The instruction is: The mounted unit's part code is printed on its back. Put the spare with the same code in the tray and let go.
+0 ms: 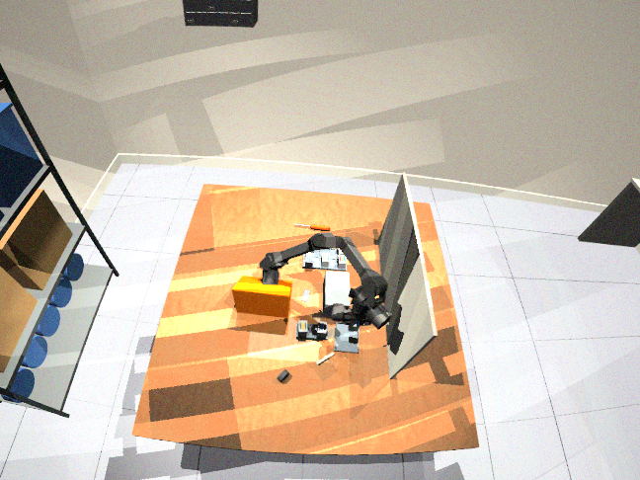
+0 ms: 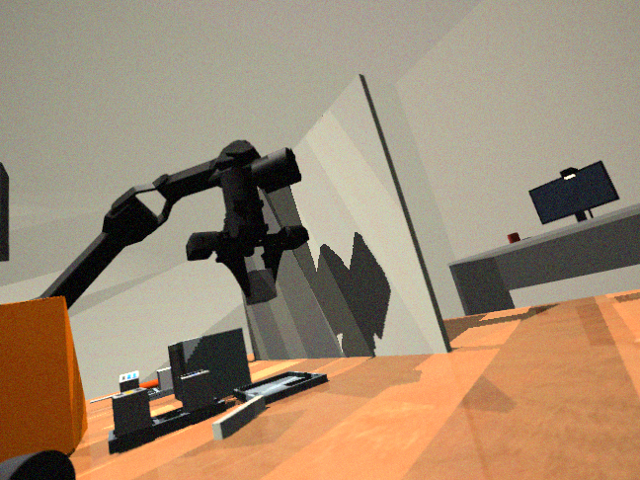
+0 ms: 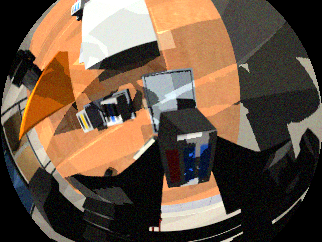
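Now: gripper tip 14 cm above the grey tray. From my gripper tip the other things lie so: bar (10 cm behind, 8 cm to the right, 13 cm below); rack (14 cm behind, 4 cm to the left, 13 cm below); spare module (2 cm above).
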